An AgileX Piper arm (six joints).
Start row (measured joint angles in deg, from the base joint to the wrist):
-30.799 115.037 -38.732 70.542 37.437 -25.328
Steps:
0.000 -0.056 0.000 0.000 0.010 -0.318
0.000 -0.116 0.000 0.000 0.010 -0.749
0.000 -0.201 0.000 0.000 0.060 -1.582
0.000 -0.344 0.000 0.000 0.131 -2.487
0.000 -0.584 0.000 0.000 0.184 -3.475
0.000 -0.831 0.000 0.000 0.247 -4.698
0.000 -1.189 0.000 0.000 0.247 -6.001
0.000 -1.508 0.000 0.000 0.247 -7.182
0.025 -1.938 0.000 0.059 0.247 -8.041
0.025 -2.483 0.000 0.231 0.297 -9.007
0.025 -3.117 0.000 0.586 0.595 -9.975
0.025 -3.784 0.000 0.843 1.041 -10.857
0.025 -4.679 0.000 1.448 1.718 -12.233
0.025 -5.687 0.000 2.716 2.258 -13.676
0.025 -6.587 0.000 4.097 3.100 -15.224
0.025 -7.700 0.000 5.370 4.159 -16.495
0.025 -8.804 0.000 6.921 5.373 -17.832
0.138 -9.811 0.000 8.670 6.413 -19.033
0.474 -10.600 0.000 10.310 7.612 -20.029
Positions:
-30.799 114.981 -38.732 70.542 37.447 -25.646
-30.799 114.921 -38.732 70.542 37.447 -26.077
-30.799 114.836 -38.732 70.542 37.497 -26.910
-30.799 114.693 -38.732 70.542 37.568 -27.815
-30.799 114.453 -38.732 70.542 37.621 -28.803
-30.799 114.206 -38.732 70.542 37.684 -30.026
-30.799 113.848 -38.732 70.542 37.684 -31.329
-30.799 113.529 -38.732 70.542 37.684 -32.510
-30.774 113.099 -38.732 70.601 37.684 -33.369
-30.774 112.554 -38.732 70.773 37.734 -34.335
-30.774 111.920 -38.732 71.128 38.032 -35.303
-30.774 111.253 -38.732 71.385 38.478 -36.185
-30.774 110.358 -38.732 71.990 39.155 -37.561
-30.774 109.350 -38.732 73.258 39.695 -39.004
-30.774 108.450 -38.732 74.639 40.537 -40.552
-30.774 107.337 -38.732 75.912 41.596 -41.823
-30.774 106.233 -38.732 77.463 42.810 -43.160
-30.661 105.226 -38.732 79.212 43.850 -44.361
-30.325 104.437 -38.732 80.852 45.049 -45.357

